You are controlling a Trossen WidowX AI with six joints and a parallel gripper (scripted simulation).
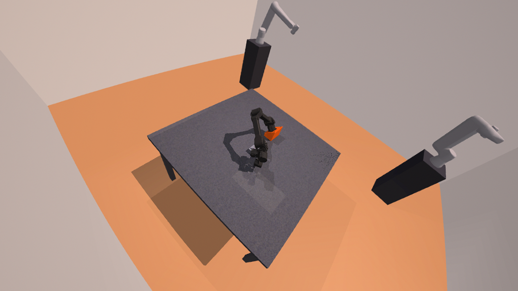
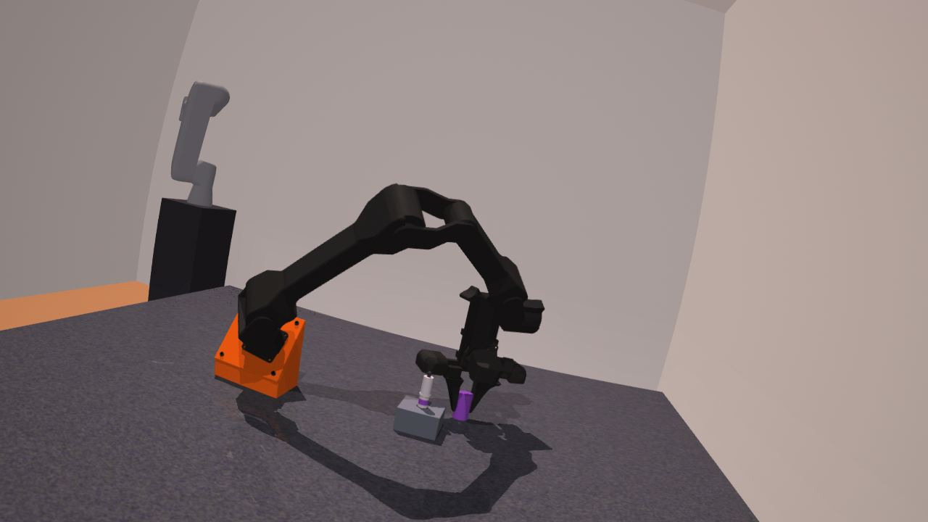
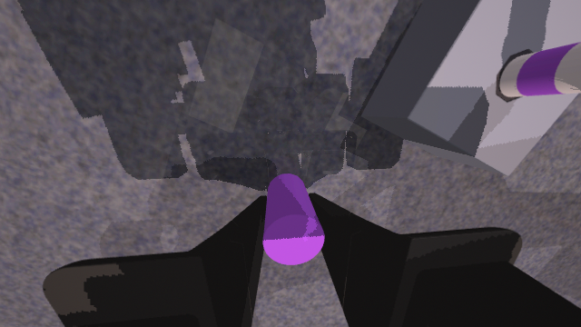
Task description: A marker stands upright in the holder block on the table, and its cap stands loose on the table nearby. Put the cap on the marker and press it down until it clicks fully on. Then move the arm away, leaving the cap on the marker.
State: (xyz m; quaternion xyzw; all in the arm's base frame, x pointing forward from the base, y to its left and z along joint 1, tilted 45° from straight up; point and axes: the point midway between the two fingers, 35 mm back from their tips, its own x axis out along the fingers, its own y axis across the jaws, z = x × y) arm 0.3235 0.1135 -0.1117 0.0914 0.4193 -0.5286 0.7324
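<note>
The grey holder block is 50 mm behind my gripper tip, 110 mm to the right of it and 10 mm above it. The rest, counted from my gripper tip: purple cap: 10 mm above.
</note>
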